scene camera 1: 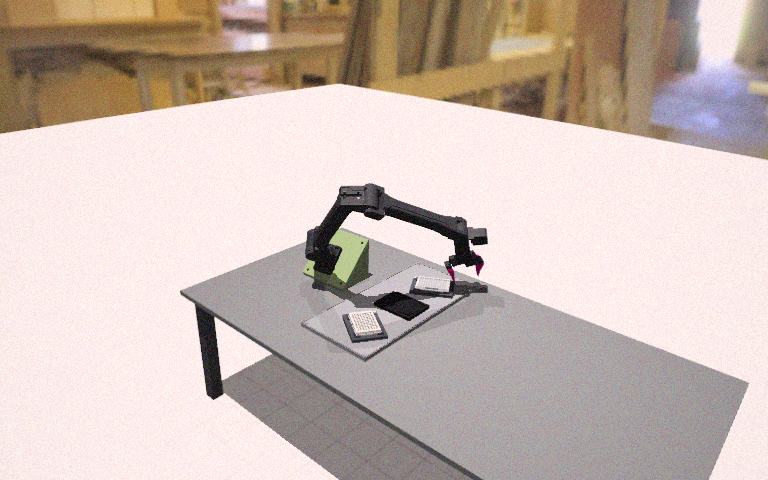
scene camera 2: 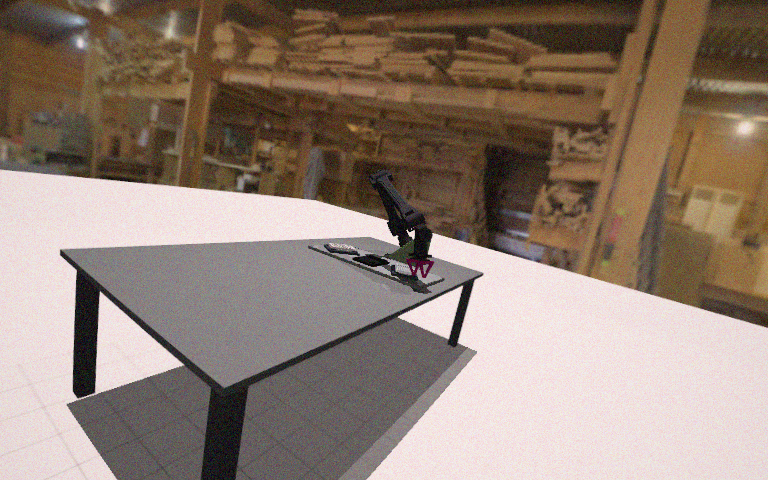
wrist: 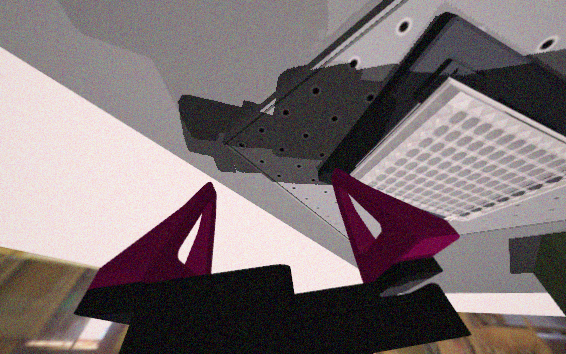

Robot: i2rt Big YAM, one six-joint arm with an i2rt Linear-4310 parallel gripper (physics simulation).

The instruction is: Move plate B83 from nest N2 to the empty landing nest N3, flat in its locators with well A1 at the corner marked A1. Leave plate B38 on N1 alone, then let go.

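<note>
A white well plate lies on a dark nest at the far end of the board. A cream well plate sits on a dark nest at the other end. Between them is an empty black nest. Plate labels, nest labels and the A1 marks are too small to read, so I cannot tell which plate is B83. My gripper is open and empty, above and beside the white plate, past its outer edge. One magenta finger appears close to that nest's corner in the wrist view.
The nests stand on a light board with holes. A green wedge mount carries the arm's base behind the board. The grey table's far edge runs close beyond the gripper. The arm's shadow falls across the board.
</note>
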